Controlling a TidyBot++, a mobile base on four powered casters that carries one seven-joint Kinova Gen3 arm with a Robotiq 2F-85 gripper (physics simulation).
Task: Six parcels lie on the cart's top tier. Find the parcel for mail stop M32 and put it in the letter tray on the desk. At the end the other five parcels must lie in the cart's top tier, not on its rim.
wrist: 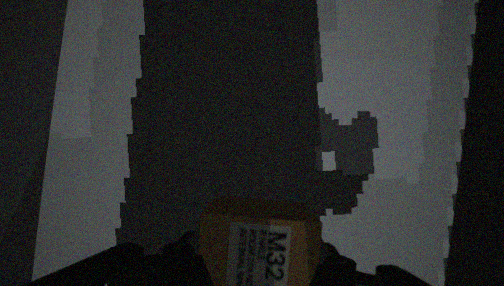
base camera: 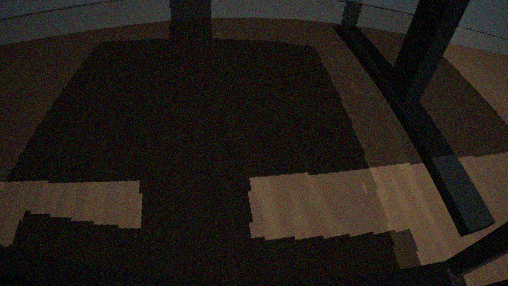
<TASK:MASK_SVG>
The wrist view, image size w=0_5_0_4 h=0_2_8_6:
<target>my gripper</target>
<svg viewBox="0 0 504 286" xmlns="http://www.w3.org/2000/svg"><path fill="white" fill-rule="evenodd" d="M309 286L431 286L410 272L395 265L378 265L375 275L357 271L354 260L340 255L333 245L324 242L322 238L320 262ZM214 285L203 256L198 255L199 225L195 232L189 231L184 233L177 242L164 245L162 254L144 255L144 247L142 245L123 243L22 286L105 286L108 282L109 286Z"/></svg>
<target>grey letter tray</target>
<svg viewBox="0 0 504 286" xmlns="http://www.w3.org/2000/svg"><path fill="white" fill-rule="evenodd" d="M0 0L0 286L25 285L123 243L142 245L144 247L144 255L162 254L164 245L177 242L184 233L189 231L195 232L201 222L201 213L218 196L305 203L322 222L322 240L333 245L340 255L356 262L356 270L363 273L375 275L378 265L395 265L410 272L431 286L504 286L504 0Z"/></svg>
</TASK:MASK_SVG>
